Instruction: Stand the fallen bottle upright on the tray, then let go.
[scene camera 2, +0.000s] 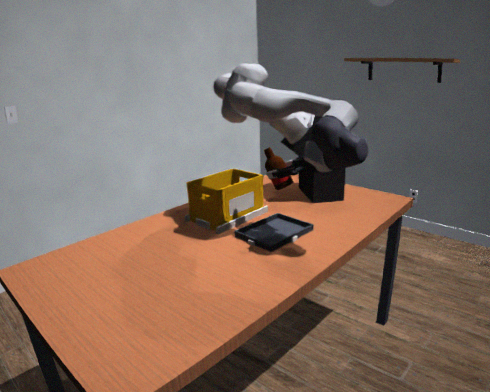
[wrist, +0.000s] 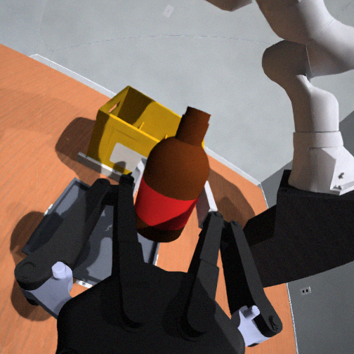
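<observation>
The brown bottle (scene camera 2: 276, 165) (wrist: 176, 172) with a red label is held in the air and tilted, its neck leaning up and to the left in the scene view. My gripper (scene camera 2: 280, 171) (wrist: 172, 178) is shut on the bottle, with one finger pad on each side of its body. The dark, shallow tray (scene camera 2: 291, 228) (wrist: 64, 210) lies on the table in front of the bottle in the scene view. The bottle is above the table and apart from the tray. In the wrist view, the bottle and the fingers hide part of the tray.
A yellow crate (scene camera 2: 206, 206) (wrist: 106, 139) stands on a pale base beside the tray, left of the bottle in the scene view. The black robot pedestal (scene camera 2: 327, 185) (wrist: 305, 230) stands at the far end of the wooden table (scene camera 2: 165, 295) (wrist: 25, 130).
</observation>
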